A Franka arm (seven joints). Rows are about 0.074 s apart.
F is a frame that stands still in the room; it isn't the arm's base.
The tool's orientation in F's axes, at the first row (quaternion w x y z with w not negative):
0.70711 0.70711 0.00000 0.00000
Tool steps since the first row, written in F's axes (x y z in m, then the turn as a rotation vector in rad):
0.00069 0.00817 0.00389 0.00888 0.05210 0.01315
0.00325 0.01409 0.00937 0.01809 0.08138 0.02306
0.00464 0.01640 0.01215 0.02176 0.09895 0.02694
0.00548 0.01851 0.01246 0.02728 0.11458 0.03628
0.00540 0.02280 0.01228 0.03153 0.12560 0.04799
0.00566 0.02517 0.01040 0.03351 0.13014 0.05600
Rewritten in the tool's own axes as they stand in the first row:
0.00069 0.00389 -0.00817 0.00888 0.01315 -0.05210
0.00325 0.00937 -0.01409 0.01809 0.02306 -0.08138
0.00464 0.01215 -0.01640 0.02176 0.02694 -0.09895
0.00548 0.01246 -0.01851 0.02728 0.03628 -0.11458
0.00540 0.01228 -0.02280 0.03153 0.04799 -0.12560
0.00566 0.01040 -0.02517 0.03351 0.05600 -0.13014

